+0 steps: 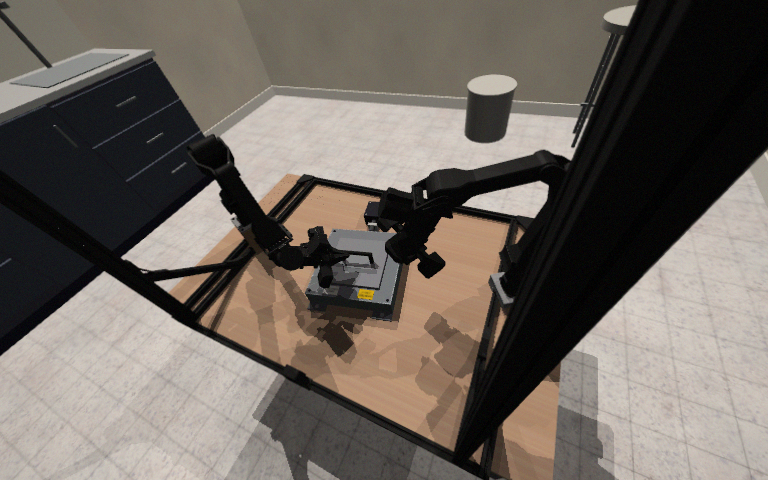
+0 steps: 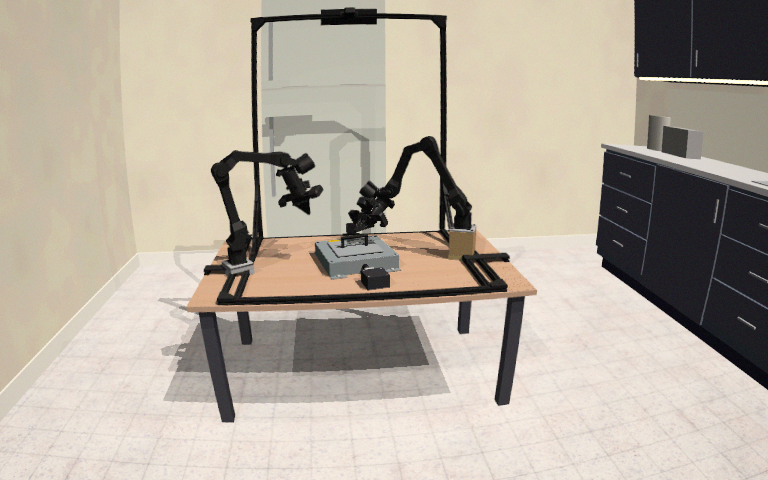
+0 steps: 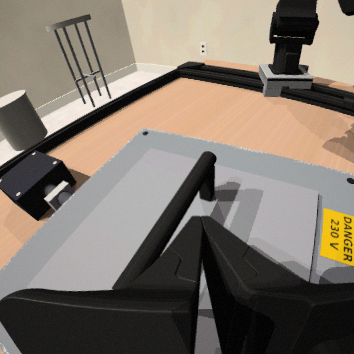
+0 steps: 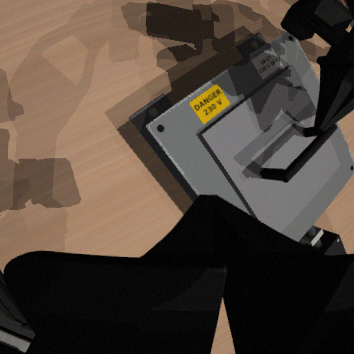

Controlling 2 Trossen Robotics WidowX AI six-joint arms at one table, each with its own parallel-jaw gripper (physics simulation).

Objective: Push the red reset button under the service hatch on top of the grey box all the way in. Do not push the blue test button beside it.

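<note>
The grey box (image 1: 334,293) (image 2: 365,266) (image 3: 265,148) (image 4: 176,140) stands on the table. Its hatch (image 1: 370,278) (image 3: 95,215) (image 4: 310,200) lies flat and closed, with a black bar handle (image 1: 359,253) (image 2: 354,238) (image 3: 172,210) (image 4: 309,156) on top. No red or blue button shows. My left gripper (image 2: 350,228) (image 3: 199,223) (image 4: 317,129) is shut and empty, its tips low over the hatch beside one end of the handle; whether they touch it I cannot tell. My right gripper (image 2: 308,211) (image 4: 206,203) is shut and empty, high above the table beside the box.
A small black block (image 1: 372,211) (image 2: 375,277) (image 3: 37,182) sits close to one side of the box. A yellow danger label (image 1: 365,294) (image 3: 337,236) (image 4: 210,104) is on the box top. Black frame rails (image 2: 362,296) border the table (image 2: 271,283).
</note>
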